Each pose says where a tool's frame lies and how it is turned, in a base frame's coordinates. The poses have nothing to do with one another.
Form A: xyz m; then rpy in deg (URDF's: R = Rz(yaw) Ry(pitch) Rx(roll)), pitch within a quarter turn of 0, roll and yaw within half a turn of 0.
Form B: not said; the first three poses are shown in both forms.
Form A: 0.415 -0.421 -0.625 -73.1 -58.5 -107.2
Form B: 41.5 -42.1 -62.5 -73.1 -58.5 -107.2
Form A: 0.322 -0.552 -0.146 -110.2 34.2 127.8
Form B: 32.2 -55.2 -14.6 -110.2 34.2 127.8
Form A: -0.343 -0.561 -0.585 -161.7 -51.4 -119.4
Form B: -34.3 -56.1 -58.5 -161.7 -51.4 -119.4
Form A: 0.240 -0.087 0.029 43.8 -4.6 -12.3
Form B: 24.0 -8.7 2.9 43.8 -4.6 -12.3
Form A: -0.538 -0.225 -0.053 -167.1 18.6 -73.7
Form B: -53.8 -22.5 -5.3 -167.1 18.6 -73.7
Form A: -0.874 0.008 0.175 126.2 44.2 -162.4
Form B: -87.4 0.8 17.5 126.2 44.2 -162.4
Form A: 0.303 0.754 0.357 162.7 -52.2 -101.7
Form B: 30.3 75.4 35.7 162.7 -52.2 -101.7
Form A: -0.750 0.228 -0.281 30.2 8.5 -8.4
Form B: -75.0 22.8 -28.1 30.2 8.5 -8.4
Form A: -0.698 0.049 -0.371 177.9 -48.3 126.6
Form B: -69.8 4.9 -37.1 177.9 -48.3 126.6
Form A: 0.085 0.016 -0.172 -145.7 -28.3 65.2
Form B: 8.5 1.6 -17.2 -145.7 -28.3 65.2
